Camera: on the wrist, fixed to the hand. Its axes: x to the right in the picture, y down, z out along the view.
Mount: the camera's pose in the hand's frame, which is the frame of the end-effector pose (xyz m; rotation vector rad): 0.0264 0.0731 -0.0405 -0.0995 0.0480 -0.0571
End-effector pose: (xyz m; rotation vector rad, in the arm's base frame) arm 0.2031 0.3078 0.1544 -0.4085 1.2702 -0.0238
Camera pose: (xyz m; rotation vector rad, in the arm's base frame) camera 0.1585 0.3578 0.0979 -0.5326 1.3102 -0.0189
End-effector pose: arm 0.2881 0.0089 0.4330 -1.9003 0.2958 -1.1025
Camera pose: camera 0.2869 -0.0718 0.3987 -1.9826 0.3305 -1.1923
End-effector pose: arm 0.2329 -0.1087 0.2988 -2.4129 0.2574 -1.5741
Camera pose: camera 0.2055 -0.1903 0.3154 -2.4799 0.2847 -1.6835
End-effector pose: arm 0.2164 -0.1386 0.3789 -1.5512 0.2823 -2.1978
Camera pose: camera 0.1881 -0.2187 0.3574 -1.5783 0.3717 -2.2993
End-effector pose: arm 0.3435 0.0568 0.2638 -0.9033 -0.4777 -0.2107
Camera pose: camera 0.4063 0.0696 0.2040 -0.9803 -0.4518 -0.3098
